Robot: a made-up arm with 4 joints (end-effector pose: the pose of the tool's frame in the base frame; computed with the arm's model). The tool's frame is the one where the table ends. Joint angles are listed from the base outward.
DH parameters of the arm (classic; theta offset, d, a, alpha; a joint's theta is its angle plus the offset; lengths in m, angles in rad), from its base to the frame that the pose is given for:
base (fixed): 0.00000 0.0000 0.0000 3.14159
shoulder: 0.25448 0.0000 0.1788 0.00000
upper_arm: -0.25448 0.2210 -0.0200 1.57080
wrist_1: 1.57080 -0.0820 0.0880 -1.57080
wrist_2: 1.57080 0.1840 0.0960 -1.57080
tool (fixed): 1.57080 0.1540 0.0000 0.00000
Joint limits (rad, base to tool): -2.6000..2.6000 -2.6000..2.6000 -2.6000..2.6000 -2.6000..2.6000
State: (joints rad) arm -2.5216 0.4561 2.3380 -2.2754
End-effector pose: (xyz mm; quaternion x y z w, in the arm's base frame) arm 44.0 131.8 92.5 -0.1498 0.5028 -0.2872 0.8015
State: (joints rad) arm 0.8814 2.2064 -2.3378 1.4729
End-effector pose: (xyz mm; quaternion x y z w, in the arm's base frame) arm -12.6 -228.9 -369.2 0.6886 -0.2443 0.3063 0.6101
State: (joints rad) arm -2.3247 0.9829 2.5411 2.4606
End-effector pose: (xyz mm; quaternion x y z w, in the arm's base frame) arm -161.8 224.6 4.4 0.4167 -0.0766 -0.7667 0.4824
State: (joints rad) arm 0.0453 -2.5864 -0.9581 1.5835
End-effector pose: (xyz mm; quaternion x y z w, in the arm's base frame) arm 237.3 -187.1 -368.1 0.1226 -0.6990 0.4986 0.4977
